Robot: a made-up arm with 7 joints. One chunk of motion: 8 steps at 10 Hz.
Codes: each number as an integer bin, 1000 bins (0 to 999) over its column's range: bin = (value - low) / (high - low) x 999, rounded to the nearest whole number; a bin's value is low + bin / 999 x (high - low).
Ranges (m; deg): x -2.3..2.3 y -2.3..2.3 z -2.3..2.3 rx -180..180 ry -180..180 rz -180..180
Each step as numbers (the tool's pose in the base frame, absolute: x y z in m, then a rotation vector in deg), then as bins.
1 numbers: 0.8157 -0.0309 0.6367 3.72 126.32 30.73
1 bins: 677 493 638 510 850 585
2 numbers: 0.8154 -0.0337 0.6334 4.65 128.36 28.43
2 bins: 677 492 637 512 856 578
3 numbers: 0.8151 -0.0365 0.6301 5.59 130.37 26.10
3 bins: 677 492 636 515 861 572
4 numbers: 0.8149 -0.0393 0.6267 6.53 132.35 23.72
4 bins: 676 491 636 518 867 565
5 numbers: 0.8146 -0.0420 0.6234 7.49 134.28 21.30
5 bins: 676 490 635 520 872 559
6 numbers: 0.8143 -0.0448 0.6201 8.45 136.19 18.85
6 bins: 676 490 634 523 877 552
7 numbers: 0.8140 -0.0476 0.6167 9.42 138.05 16.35
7 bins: 676 489 633 526 883 545
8 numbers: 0.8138 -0.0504 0.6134 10.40 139.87 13.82
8 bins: 676 489 633 528 888 538
